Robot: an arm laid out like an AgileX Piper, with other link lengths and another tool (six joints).
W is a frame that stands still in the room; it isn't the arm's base.
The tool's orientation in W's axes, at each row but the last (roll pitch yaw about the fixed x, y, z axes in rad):
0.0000 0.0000 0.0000
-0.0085 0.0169 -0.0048
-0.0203 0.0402 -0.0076
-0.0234 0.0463 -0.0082
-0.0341 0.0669 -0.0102
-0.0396 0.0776 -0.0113
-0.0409 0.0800 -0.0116
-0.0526 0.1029 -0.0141
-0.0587 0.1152 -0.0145
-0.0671 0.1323 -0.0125
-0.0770 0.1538 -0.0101
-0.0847 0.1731 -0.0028
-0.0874 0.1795 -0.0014
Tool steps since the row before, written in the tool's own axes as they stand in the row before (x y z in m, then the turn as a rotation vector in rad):
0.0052 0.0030 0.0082 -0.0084 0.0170 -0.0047
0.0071 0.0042 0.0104 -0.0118 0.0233 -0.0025
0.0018 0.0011 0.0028 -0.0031 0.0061 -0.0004
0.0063 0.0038 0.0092 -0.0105 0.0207 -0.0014
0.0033 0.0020 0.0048 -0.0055 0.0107 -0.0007
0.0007 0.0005 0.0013 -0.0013 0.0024 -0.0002
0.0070 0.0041 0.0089 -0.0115 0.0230 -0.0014
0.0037 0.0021 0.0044 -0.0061 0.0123 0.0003
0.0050 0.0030 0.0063 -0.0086 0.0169 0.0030
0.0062 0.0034 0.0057 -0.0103 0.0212 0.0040
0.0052 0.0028 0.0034 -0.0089 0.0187 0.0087
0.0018 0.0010 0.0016 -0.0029 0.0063 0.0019
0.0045 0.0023 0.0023 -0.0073 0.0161 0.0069
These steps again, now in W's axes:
0.0052 0.0030 0.0082 -0.0084 0.0170 -0.0047
0.0073 0.0043 0.0102 -0.0117 0.0233 -0.0025
0.0019 0.0011 0.0027 -0.0031 0.0061 -0.0004
0.0067 0.0040 0.0088 -0.0104 0.0207 -0.0014
0.0036 0.0021 0.0045 -0.0054 0.0107 -0.0007
0.0008 0.0005 0.0012 -0.0013 0.0024 -0.0002
0.0077 0.0044 0.0081 -0.0114 0.0231 -0.0014
0.0042 0.0023 0.0039 -0.0059 0.0124 0.0003
0.0057 0.0033 0.0055 -0.0081 0.0172 0.0030
0.0069 0.0037 0.0046 -0.0096 0.0215 0.0039
0.0057 0.0030 0.0023 -0.0075 0.0194 0.0085
0.0020 0.0011 0.0012 -0.0026 0.0064 0.0018
0.0048 0.0025 0.0013 -0.0062 0.0166 0.0067

